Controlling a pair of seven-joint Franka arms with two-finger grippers.
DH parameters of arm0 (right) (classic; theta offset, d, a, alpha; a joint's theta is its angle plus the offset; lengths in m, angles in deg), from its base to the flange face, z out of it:
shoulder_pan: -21.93 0.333 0 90
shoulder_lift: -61.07 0 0 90
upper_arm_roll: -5.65 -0.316 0.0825 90
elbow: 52.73 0 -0.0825 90
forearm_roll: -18.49 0.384 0 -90
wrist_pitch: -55.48 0 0.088 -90
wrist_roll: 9.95 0.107 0 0
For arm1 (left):
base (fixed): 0 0 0 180
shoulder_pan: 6.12 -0.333 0 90
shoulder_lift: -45.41 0 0 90
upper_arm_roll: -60.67 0.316 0.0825 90
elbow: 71.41 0 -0.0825 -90
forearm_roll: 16.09 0.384 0 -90
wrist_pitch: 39.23 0 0.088 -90
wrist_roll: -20.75 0.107 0 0
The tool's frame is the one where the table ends.
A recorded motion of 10 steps. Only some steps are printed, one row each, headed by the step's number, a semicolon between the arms.
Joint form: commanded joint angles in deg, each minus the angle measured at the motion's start. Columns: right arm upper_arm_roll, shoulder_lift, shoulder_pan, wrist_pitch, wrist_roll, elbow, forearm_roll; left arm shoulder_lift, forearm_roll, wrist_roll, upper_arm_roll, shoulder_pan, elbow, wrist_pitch.
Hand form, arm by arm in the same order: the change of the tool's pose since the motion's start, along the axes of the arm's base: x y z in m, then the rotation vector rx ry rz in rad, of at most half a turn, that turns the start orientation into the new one. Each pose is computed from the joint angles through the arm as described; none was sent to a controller.
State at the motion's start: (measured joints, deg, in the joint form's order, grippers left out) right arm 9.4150 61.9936 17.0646 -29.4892 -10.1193 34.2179 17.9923; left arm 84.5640 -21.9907 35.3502 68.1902 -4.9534 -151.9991 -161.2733
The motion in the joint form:
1: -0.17 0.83 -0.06 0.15 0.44 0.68 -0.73; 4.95 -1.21 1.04 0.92 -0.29 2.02 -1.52
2: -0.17 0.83 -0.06 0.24 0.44 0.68 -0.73; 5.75 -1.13 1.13 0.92 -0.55 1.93 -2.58
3: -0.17 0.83 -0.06 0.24 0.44 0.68 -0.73; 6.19 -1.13 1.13 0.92 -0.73 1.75 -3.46
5: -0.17 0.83 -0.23 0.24 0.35 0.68 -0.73; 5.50 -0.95 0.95 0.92 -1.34 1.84 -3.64
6: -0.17 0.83 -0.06 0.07 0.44 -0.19 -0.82; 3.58 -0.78 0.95 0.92 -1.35 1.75 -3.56
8: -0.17 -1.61 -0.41 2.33 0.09 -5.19 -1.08; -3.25 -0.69 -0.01 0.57 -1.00 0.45 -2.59
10: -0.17 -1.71 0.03 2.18 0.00 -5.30 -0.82; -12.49 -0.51 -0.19 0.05 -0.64 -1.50 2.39
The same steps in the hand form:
1: -0.0049 0.0000 0.0021 -0.0119 0.0017 -0.0067; 0.0059 0.0118 -0.0436 0.0018 0.0224 0.0066
2: -0.0051 0.0001 0.0019 -0.0116 0.0033 -0.0067; 0.0060 0.0155 -0.0528 0.0059 0.0198 0.0091
3: -0.0051 0.0001 0.0019 -0.0116 0.0033 -0.0067; 0.0059 0.0182 -0.0585 0.0081 0.0155 0.0125
5: -0.0053 -0.0015 0.0019 -0.0116 0.0033 -0.0081; 0.0068 0.0261 -0.0486 0.0110 -0.0008 0.0245
6: -0.0049 -0.0002 0.0092 -0.0158 -0.0145 -0.0069; 0.0083 0.0264 -0.0248 0.0128 -0.0310 0.0234
8: 0.0030 -0.0044 0.0230 -0.0236 -0.0185 -0.0084; 0.0044 0.0186 0.0500 0.0022 -0.1108 0.0310
10: 0.0046 0.0001 0.0232 -0.0196 -0.0220 0.0014; -0.0189 0.0081 0.1402 -0.0195 -0.1517 0.0195

